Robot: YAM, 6 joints.
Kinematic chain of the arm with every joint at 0, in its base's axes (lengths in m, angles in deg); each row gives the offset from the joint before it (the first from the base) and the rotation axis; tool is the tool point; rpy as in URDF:
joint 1: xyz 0 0 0.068 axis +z
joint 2: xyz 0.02 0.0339 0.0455 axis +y
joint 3: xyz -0.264 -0.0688 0 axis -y
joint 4: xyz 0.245 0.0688 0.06 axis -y
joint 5: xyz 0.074 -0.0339 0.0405 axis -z
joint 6: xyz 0.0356 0 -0.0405 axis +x
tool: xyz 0 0 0 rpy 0 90 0
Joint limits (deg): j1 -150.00..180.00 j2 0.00..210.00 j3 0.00..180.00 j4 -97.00..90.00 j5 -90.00..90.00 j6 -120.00..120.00
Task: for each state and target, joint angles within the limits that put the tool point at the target. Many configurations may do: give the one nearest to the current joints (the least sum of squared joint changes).
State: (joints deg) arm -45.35 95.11 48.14 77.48 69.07 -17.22
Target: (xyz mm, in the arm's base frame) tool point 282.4 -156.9 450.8
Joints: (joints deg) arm -23.40 91.09 76.21 75.39 63.40 -17.22
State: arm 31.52 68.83 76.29 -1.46 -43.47 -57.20
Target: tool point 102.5 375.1 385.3
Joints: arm 71.12 93.78 84.53 2.64 -43.30 -57.20
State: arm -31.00 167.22 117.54 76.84 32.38 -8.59
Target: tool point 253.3 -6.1 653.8
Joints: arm 1.98 112.36 148.80 69.34 24.68 -8.59
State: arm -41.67 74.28 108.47 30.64 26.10 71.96
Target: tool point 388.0 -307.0 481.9
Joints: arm -37.03 124.62 132.02 26.51 18.64 71.96
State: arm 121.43 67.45 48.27 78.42 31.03 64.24
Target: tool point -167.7 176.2 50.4
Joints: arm 137.45 111.41 16.60 60.37 27.46 64.24
